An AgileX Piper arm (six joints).
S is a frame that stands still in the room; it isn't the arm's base.
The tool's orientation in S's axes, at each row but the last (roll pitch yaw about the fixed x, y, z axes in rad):
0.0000 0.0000 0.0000
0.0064 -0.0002 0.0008
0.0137 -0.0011 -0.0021
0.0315 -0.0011 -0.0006
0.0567 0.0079 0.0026
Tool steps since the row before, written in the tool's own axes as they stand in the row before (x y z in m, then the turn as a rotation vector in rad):
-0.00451 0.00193 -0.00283 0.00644 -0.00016 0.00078
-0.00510 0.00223 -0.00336 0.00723 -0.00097 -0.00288
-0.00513 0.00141 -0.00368 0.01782 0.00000 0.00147
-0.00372 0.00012 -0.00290 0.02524 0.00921 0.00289
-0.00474 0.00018 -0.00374 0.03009 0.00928 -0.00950
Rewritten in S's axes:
-0.00451 0.00193 -0.00283 0.00644 -0.00016 0.00078
-0.00510 0.00225 -0.00335 0.00723 -0.00095 -0.00288
-0.00512 0.00147 -0.00367 0.01782 -0.00006 0.00149
-0.00372 0.00021 -0.00290 0.02524 0.00910 0.00321
-0.00477 0.00038 -0.00369 0.02999 0.00988 -0.00920

